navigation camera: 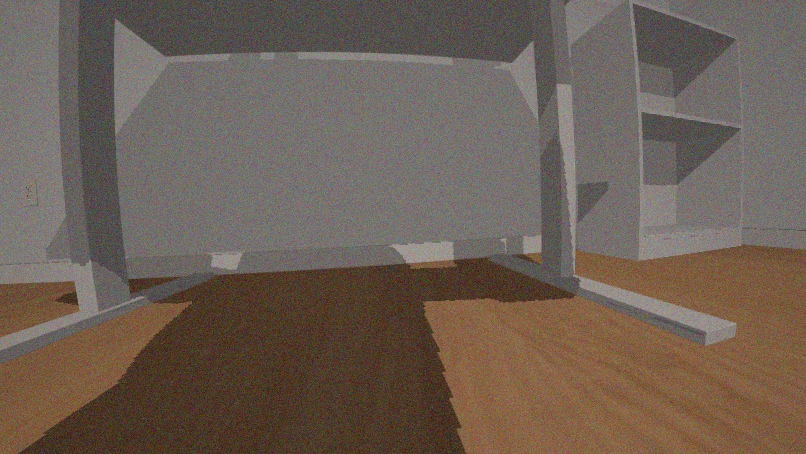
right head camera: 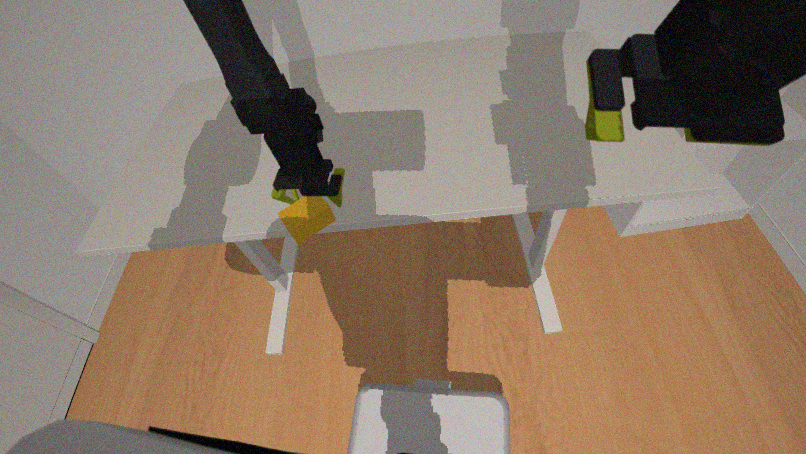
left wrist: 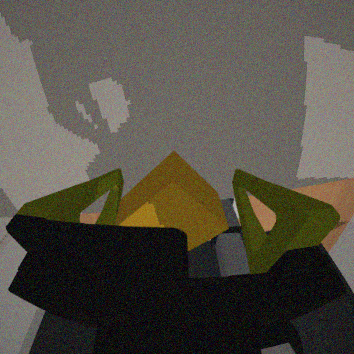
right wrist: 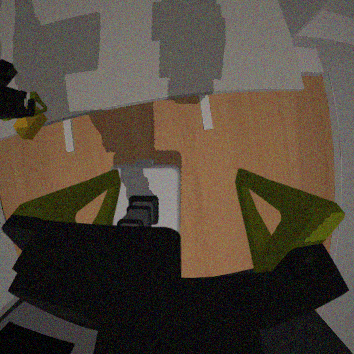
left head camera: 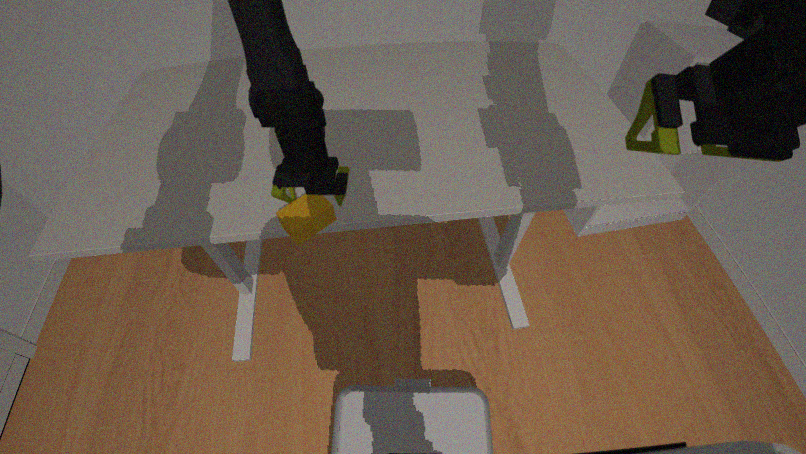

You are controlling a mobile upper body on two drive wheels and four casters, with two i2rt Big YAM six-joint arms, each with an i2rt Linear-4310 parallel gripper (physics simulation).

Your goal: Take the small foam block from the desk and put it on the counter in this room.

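Places are measured from the left arm's base along level axes (x down, y ahead, z right), in millimetres.
Where they show: left gripper, fingertip midpoint: (right head camera: 319, 204) (left wrist: 177, 175) (right wrist: 35, 110) (left head camera: 318, 203); right gripper, fingertip midpoint: (right head camera: 637, 133) (right wrist: 177, 174) (left head camera: 665, 146).
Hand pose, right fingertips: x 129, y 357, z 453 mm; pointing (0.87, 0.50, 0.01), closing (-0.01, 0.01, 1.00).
After its pixels a point has its place.
The foam block, a yellow-orange faceted piece (left head camera: 306, 218) {y 466, x 415, z 1 mm} (right head camera: 306, 219) {y 465, x 415, z 7 mm} (left wrist: 180, 212) {y 515, x 415, z 9 mm} (right wrist: 30, 126) {y 469, x 419, z 16 mm}, is at the near edge of the white desk (left head camera: 451, 191) {y 580, x 460, z 277 mm} (right head camera: 451, 191) {y 577, x 460, z 275 mm}. My left gripper (left head camera: 311, 194) {y 526, x 445, z 7 mm} (right head camera: 309, 194) {y 526, x 445, z 7 mm} (left wrist: 177, 175) {y 526, x 445, z 7 mm} is open at the block's far side; in the left wrist view the block shows between and behind its fingers, partly hidden by the gripper body. Whether they touch is unclear. My right gripper (left head camera: 690, 151) (right head camera: 654, 138) {y 357, x 129, z 453 mm} (right wrist: 177, 174) {y 357, x 129, z 453 mm} is open and empty, well to the right. I cannot make out the counter in any view.
Desk legs (navigation camera: 101, 169) {y 788, x 1038, z -532 mm} (navigation camera: 555, 169) {y 941, x 1075, z 652 mm} have feet that reach forward over the wood floor (navigation camera: 564, 394) {y 560, x 1410, z 406 mm}. A white shelf unit (navigation camera: 606, 140) {y 1263, x 892, z 1126 mm} stands right of the desk. My white base (left head camera: 451, 417) {y 217, x 1150, z 351 mm} (right head camera: 473, 417) {y 231, x 1150, z 366 mm} is in front of the desk. A pale panelled front (right head camera: 33, 349) {y 197, x 1104, z -1610 mm} is at the lower left.
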